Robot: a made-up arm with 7 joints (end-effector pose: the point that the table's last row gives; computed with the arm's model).
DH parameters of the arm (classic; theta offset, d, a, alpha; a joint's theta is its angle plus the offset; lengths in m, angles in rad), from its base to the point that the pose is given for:
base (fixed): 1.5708 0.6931 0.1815 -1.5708
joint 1: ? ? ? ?
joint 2: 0 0.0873 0.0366 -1.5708
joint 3: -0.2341 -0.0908 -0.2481 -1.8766
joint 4: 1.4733 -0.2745 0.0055 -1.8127
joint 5: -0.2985 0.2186 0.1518 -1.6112
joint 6: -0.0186 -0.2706 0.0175 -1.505
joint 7: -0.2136 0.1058 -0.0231 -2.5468
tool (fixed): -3.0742 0.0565 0 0
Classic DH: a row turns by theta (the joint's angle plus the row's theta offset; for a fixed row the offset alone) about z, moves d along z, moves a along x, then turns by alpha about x.
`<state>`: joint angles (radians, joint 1 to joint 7).
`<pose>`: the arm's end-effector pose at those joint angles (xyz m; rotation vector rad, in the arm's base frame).
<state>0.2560 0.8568 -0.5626 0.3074 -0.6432 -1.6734 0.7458</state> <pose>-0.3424 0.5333 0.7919 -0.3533 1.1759 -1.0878</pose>
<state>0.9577 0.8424 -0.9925 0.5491 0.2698 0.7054 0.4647</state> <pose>-0.3244 0.4231 0.3780 -2.3478 -1.2473 -0.2951</pose>
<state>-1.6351 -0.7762 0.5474 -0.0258 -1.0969 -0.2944 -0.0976</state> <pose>0.2586 0.0503 0.4219 1.3533 1.4164 0.7093</pose>
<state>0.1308 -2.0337 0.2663 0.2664 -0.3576 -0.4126 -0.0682</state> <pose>0.2586 0.0966 0.4694 0.0548 2.6706 0.2551</pose>
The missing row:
joint 1: 1.5708 0.1622 0.0478 -1.5708
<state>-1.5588 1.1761 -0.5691 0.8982 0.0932 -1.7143 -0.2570</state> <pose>-0.4652 0.0701 1.0510 1.3789 0.8896 1.0314</pose>
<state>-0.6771 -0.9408 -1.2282 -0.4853 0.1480 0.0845 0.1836</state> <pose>-0.2756 0.2640 1.0638 -0.6371 -0.1634 1.1913</pose>
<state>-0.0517 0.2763 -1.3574 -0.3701 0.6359 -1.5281 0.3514</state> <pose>-0.6231 0.4434 0.7283 -2.1125 1.4055 -0.1264</pose>
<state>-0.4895 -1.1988 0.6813 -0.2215 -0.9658 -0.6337 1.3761</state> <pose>0.2373 -0.1593 0.5854 -0.4182 2.8688 -0.5686</pose>
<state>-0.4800 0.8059 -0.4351 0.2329 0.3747 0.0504 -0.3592</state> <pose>-0.6191 0.3000 0.8285 -0.8191 -0.6325 0.4224</pose>
